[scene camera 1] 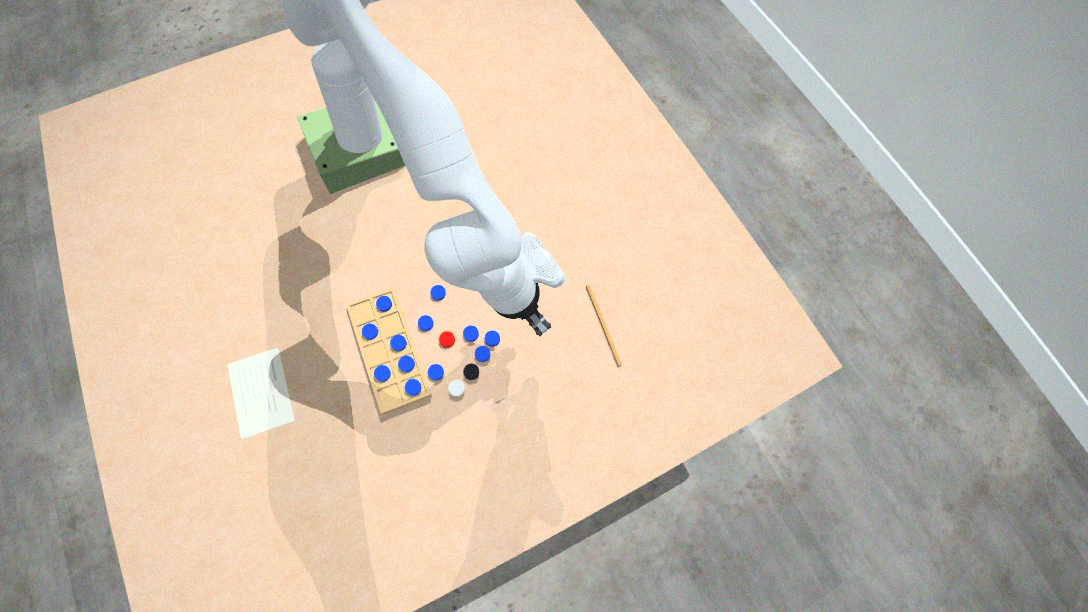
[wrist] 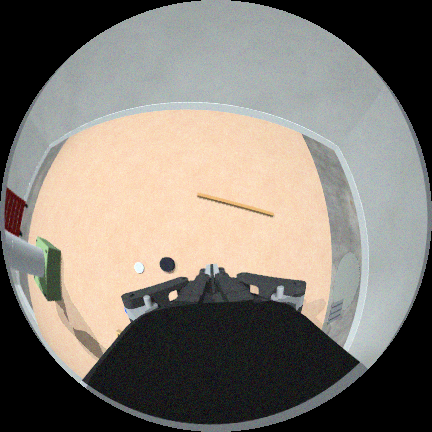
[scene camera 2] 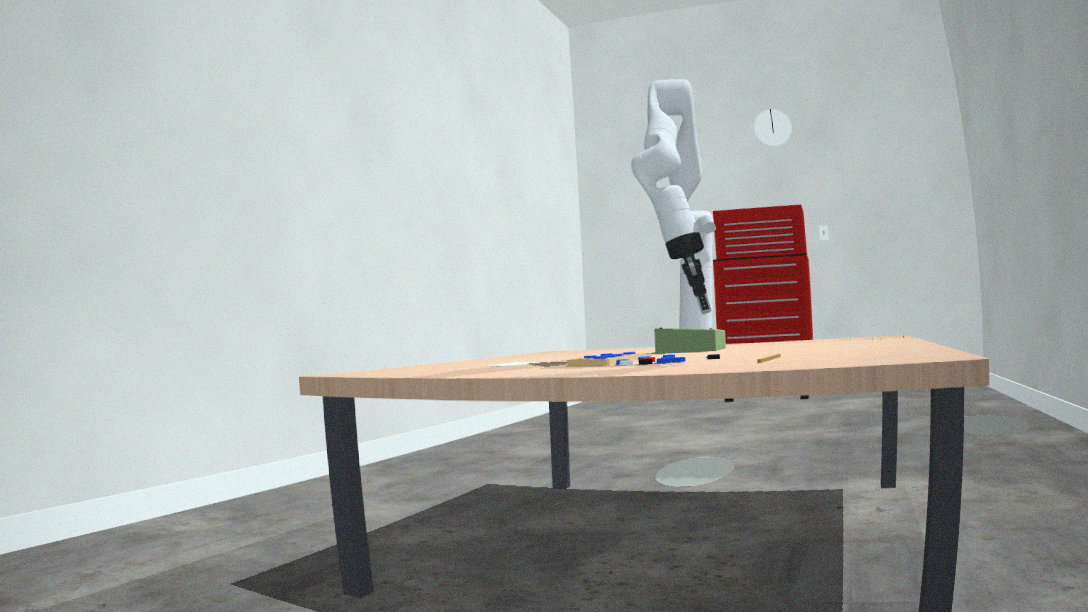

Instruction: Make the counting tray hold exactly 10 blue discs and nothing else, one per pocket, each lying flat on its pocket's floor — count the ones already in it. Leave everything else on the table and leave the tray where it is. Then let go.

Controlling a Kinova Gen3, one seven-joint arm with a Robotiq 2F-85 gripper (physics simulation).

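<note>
The counting tray (scene camera 1: 380, 411) (scene camera 2: 587, 363) has two columns of pockets. Blue discs (scene camera 1: 398, 343) lie in the left column's second and fourth pockets and the right column's first, third, fourth and fifth. The other pockets look bare. Several loose blue discs lie right of the tray: one (scene camera 1: 438, 292) at the back, one (scene camera 1: 425, 323) nearer, one (scene camera 1: 435, 372) beside the tray's front, and a cluster of a disc (scene camera 1: 470, 333), another (scene camera 1: 492, 338) and a third (scene camera 1: 482, 353). My gripper (scene camera 1: 542, 330) (scene camera 2: 706, 309) (wrist: 211, 271) is shut and empty, above the table right of this cluster.
A red disc (scene camera 1: 446, 339), a black disc (scene camera 1: 470, 371) and a white disc (scene camera 1: 456, 388) lie among the loose ones. The wrist view shows a dark disc (wrist: 167, 264) and a white disc (wrist: 139, 267). A wooden stick (scene camera 1: 603, 325) (wrist: 235, 204) lies right; a paper sheet (scene camera 1: 260, 393) lies left.
</note>
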